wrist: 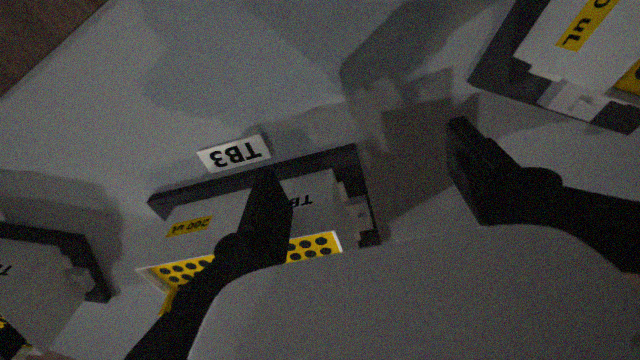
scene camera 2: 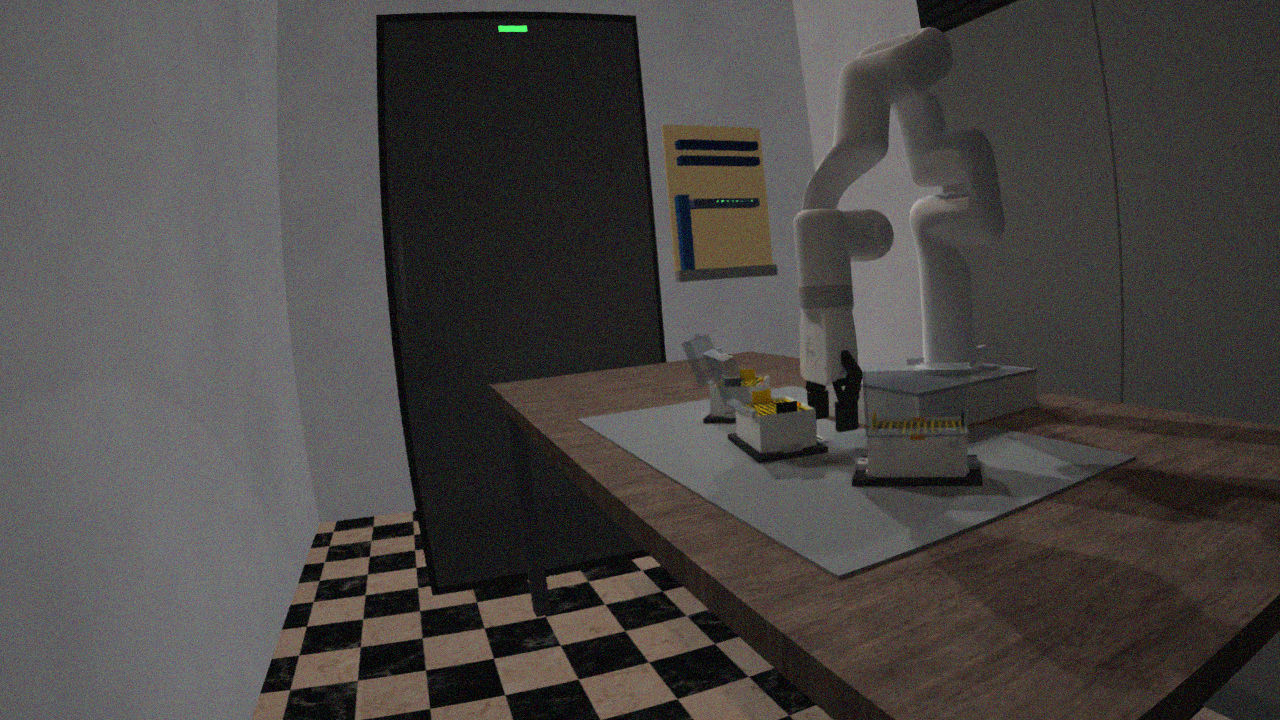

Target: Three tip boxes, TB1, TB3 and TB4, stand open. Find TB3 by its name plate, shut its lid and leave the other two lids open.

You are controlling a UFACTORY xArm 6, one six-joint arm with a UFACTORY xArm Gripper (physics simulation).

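Places are measured from the arm's base along level axes (x left, y up, z ahead), in centimetres.
Where they show: gripper, between the fingertips: (wrist: 359, 169) (scene camera 2: 832, 424).
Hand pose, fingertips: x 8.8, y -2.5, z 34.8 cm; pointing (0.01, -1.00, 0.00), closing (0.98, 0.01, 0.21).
Things, the pixels of their centre, and the offset from my fingertips. "pt": a spot on its surface instead. Level surfaces: height alone.
- name plate TB3, a spot on its surface: (wrist: 234, 153) pt dx -7.3, dy -3.8, dz -2.6 cm
- tip box TB3, a spot on its surface: (wrist: 320, 212) pt dx -2.9, dy +0.7, dz +1.1 cm
- middle box, a spot on its surface: (scene camera 2: 776, 433) pt dx -3.6, dy -0.6, dz +7.2 cm
- far box, middle of its body: (scene camera 2: 747, 396) dx -32.5, dy -0.7, dz -5.4 cm
- raised lid, a spot on its surface: (scene camera 2: 707, 353) pt dx -15.1, dy +10.3, dz +11.2 cm
- grey mat, height of its surface: dy -3.9 cm
- wooden table, height of its surface: dy -4.3 cm
The name plate TB3 (wrist: 234, 153) lies on the mat beside the tip box TB3 (wrist: 320, 212) in the wrist view. TB3's yellow perforated rack shows; its lid is hidden there. My gripper (scene camera 2: 831, 419) (wrist: 359, 169) is open and empty. In the wrist view one finger overlaps TB3's front, and the other is over the mat to its right. Parts of two other tip boxes show, one at lower left (wrist: 42, 285) and one at upper right (wrist: 595, 55). In the scene view, a near box (scene camera 2: 917, 454), a middle box (scene camera 2: 776, 433) and a far box (scene camera 2: 720, 402) with a raised lid (scene camera 2: 707, 353) stand; their names are unreadable.
The boxes stand on a grey mat (scene camera 2: 805, 528) (wrist: 60, 130) on the wooden table (scene camera 2: 1011, 608). The arm's light plinth (scene camera 2: 1006, 394) is behind the near box. A dark door (scene camera 2: 519, 268) and a yellow wall board (scene camera 2: 720, 179) are in the background.
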